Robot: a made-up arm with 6 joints. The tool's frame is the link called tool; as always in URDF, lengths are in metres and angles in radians. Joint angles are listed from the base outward.
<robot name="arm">
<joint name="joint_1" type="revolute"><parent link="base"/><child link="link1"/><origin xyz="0 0 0.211" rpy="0 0 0"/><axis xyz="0 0 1"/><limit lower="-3.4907" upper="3.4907"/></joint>
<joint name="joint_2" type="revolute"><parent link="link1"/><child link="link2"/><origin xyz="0 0 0" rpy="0 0 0"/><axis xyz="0 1 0"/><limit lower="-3.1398" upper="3.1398"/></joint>
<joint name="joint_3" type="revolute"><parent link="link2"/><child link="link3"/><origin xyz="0 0 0.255" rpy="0 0 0"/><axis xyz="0 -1 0"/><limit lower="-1.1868" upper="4.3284"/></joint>
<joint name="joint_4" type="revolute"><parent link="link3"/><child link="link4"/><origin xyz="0 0 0" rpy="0 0 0"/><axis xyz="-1 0 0"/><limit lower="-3.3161" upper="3.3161"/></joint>
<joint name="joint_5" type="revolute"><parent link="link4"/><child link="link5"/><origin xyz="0.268 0 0" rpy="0 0 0"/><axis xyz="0 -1 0"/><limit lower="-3.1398" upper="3.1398"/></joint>
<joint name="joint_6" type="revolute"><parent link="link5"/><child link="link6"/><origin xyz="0 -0.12 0" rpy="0 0 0"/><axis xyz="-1 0 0"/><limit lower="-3.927" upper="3.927"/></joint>
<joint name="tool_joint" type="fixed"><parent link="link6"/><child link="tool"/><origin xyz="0 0 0" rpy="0 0 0"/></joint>
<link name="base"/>
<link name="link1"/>
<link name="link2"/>
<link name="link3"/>
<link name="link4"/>
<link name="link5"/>
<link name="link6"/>
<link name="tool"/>
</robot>
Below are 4 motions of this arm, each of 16 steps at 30 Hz.
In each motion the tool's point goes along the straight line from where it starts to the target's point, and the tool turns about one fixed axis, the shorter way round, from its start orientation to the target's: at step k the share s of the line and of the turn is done. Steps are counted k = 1, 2, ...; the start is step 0. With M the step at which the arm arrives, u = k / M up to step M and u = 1 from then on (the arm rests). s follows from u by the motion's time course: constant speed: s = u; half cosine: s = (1 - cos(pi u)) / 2; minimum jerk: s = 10 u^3 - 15 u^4 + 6 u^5.
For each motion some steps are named. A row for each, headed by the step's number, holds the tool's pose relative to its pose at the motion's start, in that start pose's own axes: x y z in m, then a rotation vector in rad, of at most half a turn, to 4 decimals.
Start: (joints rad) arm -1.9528 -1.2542 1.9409 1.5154 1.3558 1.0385
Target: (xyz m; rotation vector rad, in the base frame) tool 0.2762 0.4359 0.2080 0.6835 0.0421 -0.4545
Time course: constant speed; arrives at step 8
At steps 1, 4, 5, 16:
1: 0.0119 0.0015 0.0074 0.0243 -0.0036 -0.0331
4: 0.0477 0.0060 0.0296 0.0970 -0.0146 -0.1325
5: 0.0596 0.0076 0.0370 0.1213 -0.0182 -0.1657
16: 0.0954 0.0121 0.0593 0.1940 -0.0292 -0.2651

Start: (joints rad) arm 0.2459 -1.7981 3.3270 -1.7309 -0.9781 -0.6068
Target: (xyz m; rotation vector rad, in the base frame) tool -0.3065 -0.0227 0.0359 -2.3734 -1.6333 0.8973
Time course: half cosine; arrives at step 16
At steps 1, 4, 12, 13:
1: -0.0007 -0.0008 -0.0014 0.0036 0.0009 0.0007
4: -0.0105 -0.0124 -0.0219 0.0551 0.0138 0.0112
12: -0.0610 -0.0723 -0.1279 0.3209 0.0804 0.0655
13: -0.0654 -0.0775 -0.1372 0.3443 0.0862 0.0703

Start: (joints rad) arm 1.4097 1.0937 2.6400 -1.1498 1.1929 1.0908
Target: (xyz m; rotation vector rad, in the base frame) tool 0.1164 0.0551 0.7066 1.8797 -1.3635 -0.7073
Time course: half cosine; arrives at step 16
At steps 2, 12, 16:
2: 0.0073 0.0053 0.0069 0.0023 -0.0303 0.0009
12: 0.1631 0.1182 0.1551 0.0516 -0.6794 0.0200
16: 0.1911 0.1384 0.1818 0.0605 -0.7960 0.0234

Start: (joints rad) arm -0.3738 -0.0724 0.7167 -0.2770 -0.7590 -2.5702
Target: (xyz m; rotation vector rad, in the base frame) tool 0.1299 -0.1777 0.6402 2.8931 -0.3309 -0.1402
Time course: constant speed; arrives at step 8
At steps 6, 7, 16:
6: -0.0058 0.0030 -0.0054 0.1061 -0.0957 0.0104
7: -0.0068 0.0035 -0.0063 0.1238 -0.1117 0.0121
16: -0.0078 0.0040 -0.0072 0.1415 -0.1276 0.0139

